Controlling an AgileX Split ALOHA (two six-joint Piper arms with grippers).
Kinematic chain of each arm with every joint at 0, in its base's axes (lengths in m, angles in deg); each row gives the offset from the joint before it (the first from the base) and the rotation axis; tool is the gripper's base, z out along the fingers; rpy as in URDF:
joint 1: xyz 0 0 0.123 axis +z
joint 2: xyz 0 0 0 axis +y
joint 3: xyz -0.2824 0 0.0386 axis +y
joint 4: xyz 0.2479 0 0.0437 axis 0.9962 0 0.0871
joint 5: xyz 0 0 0 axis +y
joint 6: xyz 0.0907 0 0.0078 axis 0.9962 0 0.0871
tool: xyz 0 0 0 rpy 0 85 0
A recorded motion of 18 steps. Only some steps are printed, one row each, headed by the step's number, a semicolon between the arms.
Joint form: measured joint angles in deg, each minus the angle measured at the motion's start. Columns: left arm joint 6, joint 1, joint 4, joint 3, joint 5, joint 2; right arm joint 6, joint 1, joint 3, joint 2, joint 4, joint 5.
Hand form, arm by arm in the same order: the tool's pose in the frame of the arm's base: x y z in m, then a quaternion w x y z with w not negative. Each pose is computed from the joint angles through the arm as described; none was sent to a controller.
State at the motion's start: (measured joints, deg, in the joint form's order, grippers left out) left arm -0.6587 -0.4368 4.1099 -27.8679 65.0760 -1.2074; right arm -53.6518 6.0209 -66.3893 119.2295 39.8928 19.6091
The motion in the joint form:
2: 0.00 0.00 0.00 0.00 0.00 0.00; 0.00 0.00 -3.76 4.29 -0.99 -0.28
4: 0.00 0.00 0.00 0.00 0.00 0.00; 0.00 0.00 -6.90 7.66 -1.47 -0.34
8: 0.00 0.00 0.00 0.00 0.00 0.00; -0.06 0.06 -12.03 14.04 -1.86 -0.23
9: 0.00 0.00 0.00 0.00 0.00 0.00; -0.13 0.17 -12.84 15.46 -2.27 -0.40
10: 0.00 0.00 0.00 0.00 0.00 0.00; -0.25 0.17 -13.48 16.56 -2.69 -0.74
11: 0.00 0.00 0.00 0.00 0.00 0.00; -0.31 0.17 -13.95 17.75 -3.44 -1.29
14: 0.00 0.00 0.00 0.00 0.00 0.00; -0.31 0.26 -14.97 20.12 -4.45 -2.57
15: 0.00 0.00 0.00 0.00 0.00 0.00; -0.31 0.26 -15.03 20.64 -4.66 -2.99
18: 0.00 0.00 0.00 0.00 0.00 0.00; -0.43 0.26 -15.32 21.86 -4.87 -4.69
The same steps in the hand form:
2: -0.0098 0.0060 0.2675 0.49242 -0.00454 0.86979 0.03104; 0.4063 0.0620 0.0844 0.23502 -0.21132 0.94528 0.08091
4: -0.0098 0.0060 0.2675 0.49242 -0.00454 0.86979 0.03104; 0.4174 0.0629 0.0720 0.23291 -0.21472 0.94521 0.07886
8: -0.0098 0.0060 0.2675 0.49242 -0.00454 0.86979 0.03104; 0.4328 0.0649 0.0436 0.22123 -0.21829 0.94717 0.07918
9: -0.0098 0.0060 0.2675 0.49242 -0.00454 0.86979 0.03104; 0.4344 0.0656 0.0358 0.21668 -0.22228 0.94745 0.07733
10: -0.0098 0.0060 0.2675 0.49242 -0.00454 0.86979 0.03104; 0.4359 0.0653 0.0297 0.21458 -0.22562 0.94740 0.07408
11: -0.0098 0.0060 0.2675 0.49242 -0.00454 0.86979 0.03104; 0.4367 0.0645 0.0223 0.21123 -0.23052 0.94736 0.06885
14: -0.0098 0.0060 0.2675 0.49242 -0.00454 0.86979 0.03104; 0.4384 0.0639 0.0080 0.20698 -0.23624 0.94751 0.05976
15: -0.0098 0.0060 0.2675 0.49242 -0.00454 0.86979 0.03104; 0.4382 0.0634 0.0043 0.20561 -0.23698 0.94778 0.05723
18: -0.0098 0.0060 0.2675 0.49242 -0.00454 0.86979 0.03104; 0.4392 0.0619 -0.0035 0.20869 -0.23642 0.94776 0.04802

